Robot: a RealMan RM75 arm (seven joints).
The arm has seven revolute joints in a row. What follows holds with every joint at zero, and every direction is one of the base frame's.
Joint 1 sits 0.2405 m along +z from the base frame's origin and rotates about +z.
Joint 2 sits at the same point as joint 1 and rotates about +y.
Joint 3 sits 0.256 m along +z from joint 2 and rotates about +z.
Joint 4 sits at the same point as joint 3 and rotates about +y.
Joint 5 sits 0.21 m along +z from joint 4 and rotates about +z.
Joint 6 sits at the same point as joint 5 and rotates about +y.
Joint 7 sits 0.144 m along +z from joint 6 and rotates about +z.
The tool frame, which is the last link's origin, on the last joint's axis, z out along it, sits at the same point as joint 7; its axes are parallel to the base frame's.
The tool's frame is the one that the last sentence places.
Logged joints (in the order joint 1, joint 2, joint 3, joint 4, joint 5, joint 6, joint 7), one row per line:
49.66, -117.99, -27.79, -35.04, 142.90, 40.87, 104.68
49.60, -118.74, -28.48, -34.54, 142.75, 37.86, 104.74
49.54, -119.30, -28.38, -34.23, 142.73, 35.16, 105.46
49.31, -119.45, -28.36, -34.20, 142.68, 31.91, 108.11
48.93, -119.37, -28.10, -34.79, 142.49, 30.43, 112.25
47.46, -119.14, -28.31, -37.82, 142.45, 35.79, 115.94
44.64, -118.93, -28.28, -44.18, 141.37, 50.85, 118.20
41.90, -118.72, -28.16, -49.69, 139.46, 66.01, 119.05
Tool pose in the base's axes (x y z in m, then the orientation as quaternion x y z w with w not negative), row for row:
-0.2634, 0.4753, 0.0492, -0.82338, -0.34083, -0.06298, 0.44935
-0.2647, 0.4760, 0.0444, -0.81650, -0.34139, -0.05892, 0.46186
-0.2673, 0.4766, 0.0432, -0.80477, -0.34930, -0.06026, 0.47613
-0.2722, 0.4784, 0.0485, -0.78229, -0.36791, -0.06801, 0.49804
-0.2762, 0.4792, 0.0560, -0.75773, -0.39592, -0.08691, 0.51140
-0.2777, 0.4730, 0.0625, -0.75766, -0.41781, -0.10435, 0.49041
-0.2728, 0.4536, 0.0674, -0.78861, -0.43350, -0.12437, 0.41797
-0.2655, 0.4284, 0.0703, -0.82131, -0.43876, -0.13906, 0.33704
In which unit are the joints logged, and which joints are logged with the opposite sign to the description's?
The joints are logged in degrees. Opposite sign: joint 1, joint 3, joint 4, joint 7.
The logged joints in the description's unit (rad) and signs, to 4 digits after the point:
-0.8667, -2.0593, 0.4850, 0.6116, 2.4941, 0.7133, -1.8270
-0.8657, -2.0724, 0.4971, 0.6028, 2.4915, 0.6608, -1.8281
-0.8646, -2.0822, 0.4953, 0.5974, 2.4911, 0.6137, -1.8406
-0.8606, -2.0848, 0.4950, 0.5969, 2.4902, 0.5569, -1.8869
-0.8540, -2.0834, 0.4904, 0.6072, 2.4869, 0.5311, -1.9591
-0.8283, -2.0794, 0.4941, 0.6601, 2.4862, 0.6247, -2.0235
-0.7791, -2.0757, 0.4936, 0.7711, 2.4674, 0.8875, -2.0630
-0.7313, -2.0721, 0.4915, 0.8673, 2.4340, 1.1521, -2.0778

